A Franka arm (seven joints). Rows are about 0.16 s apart.
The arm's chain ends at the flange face. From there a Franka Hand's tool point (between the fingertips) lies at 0.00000 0.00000 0.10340 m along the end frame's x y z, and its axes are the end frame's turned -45 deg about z.
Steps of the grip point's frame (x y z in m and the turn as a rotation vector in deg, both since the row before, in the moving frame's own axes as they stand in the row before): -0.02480, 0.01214, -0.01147, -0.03, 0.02, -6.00; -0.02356, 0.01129, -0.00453, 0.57, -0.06, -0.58; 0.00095, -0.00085, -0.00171, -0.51, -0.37, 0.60; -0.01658, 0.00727, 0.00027, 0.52, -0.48, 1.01; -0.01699, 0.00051, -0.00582, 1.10, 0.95, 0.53
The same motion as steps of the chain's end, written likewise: -0.00902, 0.02611, -0.01147, -0.01, 0.04, -6.00; -0.00787, 0.02529, -0.00452, 0.36, -0.45, -0.58; -0.00010, -0.00240, -0.00170, -0.62, 0.10, 0.60; -0.00531, 0.01693, 0.00028, 0.03, -0.71, 1.01; -0.01147, 0.01499, -0.00579, 1.45, -0.11, 0.53
